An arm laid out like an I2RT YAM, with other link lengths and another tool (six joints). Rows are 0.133 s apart.
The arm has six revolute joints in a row. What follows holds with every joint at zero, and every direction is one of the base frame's. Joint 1 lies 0.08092 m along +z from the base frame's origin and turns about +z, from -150 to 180 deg. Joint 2 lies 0.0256 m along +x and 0.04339 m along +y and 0.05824 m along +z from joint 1 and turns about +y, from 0 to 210 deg. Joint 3 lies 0.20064 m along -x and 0.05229 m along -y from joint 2 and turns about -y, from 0 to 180 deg. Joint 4 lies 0.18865 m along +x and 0.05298 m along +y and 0.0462 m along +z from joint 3 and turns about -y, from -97 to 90 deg. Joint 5 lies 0.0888 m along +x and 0.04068 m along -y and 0.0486 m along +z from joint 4 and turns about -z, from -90 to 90 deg. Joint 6 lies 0.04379 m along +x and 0.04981 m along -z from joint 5 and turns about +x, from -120 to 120 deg. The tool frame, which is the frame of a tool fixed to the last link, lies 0.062 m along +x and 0.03 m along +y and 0.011 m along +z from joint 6; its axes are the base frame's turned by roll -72.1, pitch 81.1 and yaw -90 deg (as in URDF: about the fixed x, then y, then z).
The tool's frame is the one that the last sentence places.
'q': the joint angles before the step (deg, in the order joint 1, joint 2, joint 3, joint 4, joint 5, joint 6). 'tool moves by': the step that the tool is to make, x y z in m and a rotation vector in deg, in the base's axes. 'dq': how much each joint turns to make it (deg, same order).
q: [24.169 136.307 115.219 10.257 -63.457 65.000]
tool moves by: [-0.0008 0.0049 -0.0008 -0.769 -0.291 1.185]
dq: [0.438 1.335 3.429 -4.084 -0.563 -2.161]
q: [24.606 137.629 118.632 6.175 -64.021 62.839]
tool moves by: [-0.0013 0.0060 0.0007 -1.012 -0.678 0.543]
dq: [0.642 1.120 3.695 -4.716 0.385 -2.595]
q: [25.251 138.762 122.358 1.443 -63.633 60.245]
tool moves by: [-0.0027 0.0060 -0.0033 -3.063 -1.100 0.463]
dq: [0.658 1.746 6.568 -11.088 1.192 -6.657]
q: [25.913 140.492 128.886 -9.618 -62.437 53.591]
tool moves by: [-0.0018 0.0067 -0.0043 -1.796 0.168 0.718]
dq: [0.733 2.502 5.796 -6.902 0.615 -3.011]
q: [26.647 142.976 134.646 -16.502 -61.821 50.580]
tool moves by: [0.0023 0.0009 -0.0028 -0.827 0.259 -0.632]
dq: [0.028 1.164 2.239 -2.191 0.863 -0.584]
